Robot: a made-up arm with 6 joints.
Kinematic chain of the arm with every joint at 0, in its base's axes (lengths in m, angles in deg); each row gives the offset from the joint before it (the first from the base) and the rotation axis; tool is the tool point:
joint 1: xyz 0 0 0.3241 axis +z
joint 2: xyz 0 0 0 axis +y
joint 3: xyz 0 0 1.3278 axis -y
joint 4: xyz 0 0 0 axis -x
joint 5: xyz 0.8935 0 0 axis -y
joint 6: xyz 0 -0.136 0 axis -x
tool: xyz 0 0 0
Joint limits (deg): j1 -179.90..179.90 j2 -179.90..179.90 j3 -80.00..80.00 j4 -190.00..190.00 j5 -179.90..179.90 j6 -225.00..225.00
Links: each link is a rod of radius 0.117 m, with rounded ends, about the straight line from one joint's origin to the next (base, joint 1, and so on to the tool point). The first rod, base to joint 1, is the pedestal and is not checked.
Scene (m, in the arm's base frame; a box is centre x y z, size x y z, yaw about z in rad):
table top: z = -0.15
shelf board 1: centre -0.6 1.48 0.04 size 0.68 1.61 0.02 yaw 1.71
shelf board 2: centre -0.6 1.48 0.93 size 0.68 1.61 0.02 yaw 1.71
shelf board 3: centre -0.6 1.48 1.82 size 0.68 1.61 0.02 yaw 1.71
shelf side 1: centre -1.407 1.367 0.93 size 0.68 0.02 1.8 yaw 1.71
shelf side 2: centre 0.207 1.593 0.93 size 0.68 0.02 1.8 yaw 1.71
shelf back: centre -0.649 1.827 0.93 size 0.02 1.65 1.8 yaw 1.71
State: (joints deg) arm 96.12 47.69 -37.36 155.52 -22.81 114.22
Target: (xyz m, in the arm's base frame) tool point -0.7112 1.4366 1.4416
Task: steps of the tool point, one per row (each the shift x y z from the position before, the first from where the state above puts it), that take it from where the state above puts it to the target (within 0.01 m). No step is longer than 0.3 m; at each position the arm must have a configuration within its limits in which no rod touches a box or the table.
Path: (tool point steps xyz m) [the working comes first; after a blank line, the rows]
Joints at the target: 112.23 31.94 26.70 147.71 -22.81 114.22
Straight joint move there: touches shelf board 2.

1: -0.0174 -0.0358 0.2466
2: -0.0063 -0.0895 0.2332
3: 0.0082 -0.1380 0.2079
4: 0.0246 -0.1783 0.1717
5: 0.0421 -0.2087 0.1268
6: 0.0587 -0.2272 0.0760
7: 0.0736 -0.2332 0.0212
8: -0.0960 0.2116 0.0941
9: -0.1293 0.2220 0.0382
10: -0.1596 0.2175 -0.0224
11: -0.1834 0.1988 -0.0843
12: -0.0515 0.2071 0.0257
13: -0.0282 0.2023 -0.0003
14: -0.0048 0.1923 -0.0254

